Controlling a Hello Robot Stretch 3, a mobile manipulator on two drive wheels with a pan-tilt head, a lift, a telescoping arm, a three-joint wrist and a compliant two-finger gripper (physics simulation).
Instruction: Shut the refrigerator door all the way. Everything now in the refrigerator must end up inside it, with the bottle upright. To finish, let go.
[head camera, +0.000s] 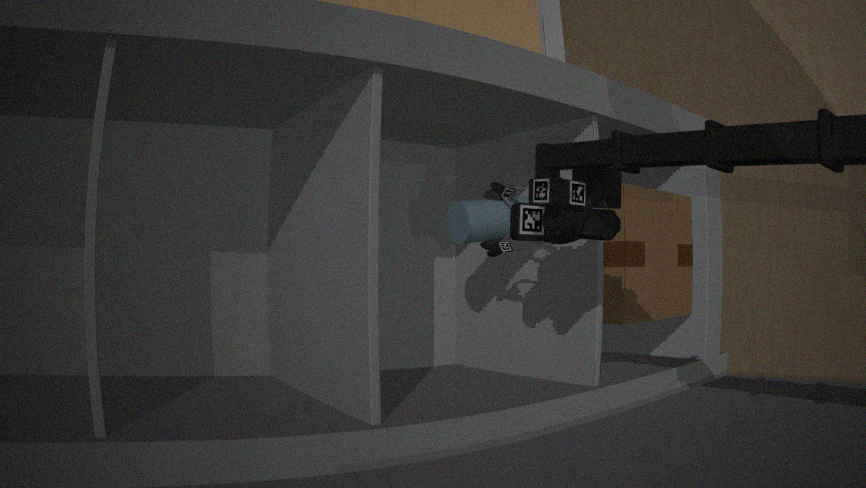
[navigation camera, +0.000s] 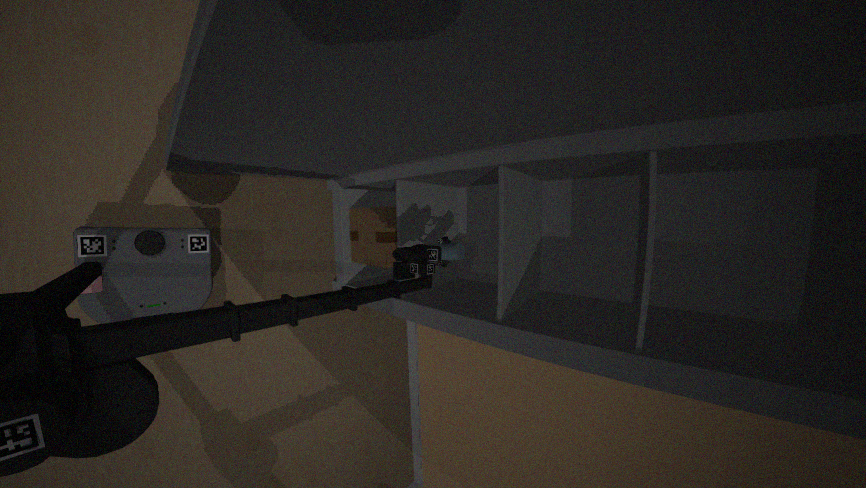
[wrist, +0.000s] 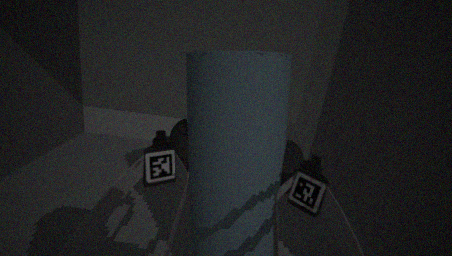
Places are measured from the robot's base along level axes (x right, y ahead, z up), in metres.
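Pixels of known places: robot's base, origin of the base link: (navigation camera: 150, 241).
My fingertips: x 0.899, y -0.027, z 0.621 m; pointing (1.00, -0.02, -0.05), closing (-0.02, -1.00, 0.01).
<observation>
For each thing: its middle in the pictures, then the offset to it from my fingertips. "*": a spot on its surface instead. Level surfaces: height alone.
- light blue bottle, body centre: (head camera: 493, 219) (navigation camera: 445, 251) dx -0.020, dy +0.000, dz +0.001 m
- lowest shelf, its level: dz -0.118 m
- brown box, body centre: (head camera: 595, 257) (navigation camera: 397, 233) dx +0.058, dy +0.064, dz -0.359 m
- middle shelf, surface spot: (head camera: 375, 254) (navigation camera: 499, 241) * dx -0.163, dy +0.058, dz +0.300 m
- upper shelf, surface spot: (head camera: 93, 254) (navigation camera: 647, 246) * dx -0.163, dy +0.067, dz +0.672 m
The light blue bottle (head camera: 469, 221) (navigation camera: 455, 252) (wrist: 240, 100) stands upright between the fingers of my gripper (head camera: 498, 219) (navigation camera: 445, 253) (wrist: 236, 147), which is shut on it. Both are inside the refrigerator (head camera: 448, 54) (navigation camera: 545, 346), above the lowest shelf (head camera: 484, 345) (navigation camera: 436, 193). The bottle's lower end is hidden in the head view, and I cannot tell if it touches the shelf. A brown box (head camera: 654, 215) (navigation camera: 370, 221) sits in the bottom compartment, under that shelf. The door (head camera: 696, 442) (navigation camera: 424, 90) stands wide open.
A middle shelf (head camera: 375, 254) (navigation camera: 501, 242) and an upper shelf (head camera: 93, 254) (navigation camera: 646, 254) are above the bottle. My thin arm (head camera: 672, 147) (navigation camera: 260, 315) reaches in through the open front. A grey plate with marker tags (navigation camera: 148, 278) shows low in the navigation view's left part.
</observation>
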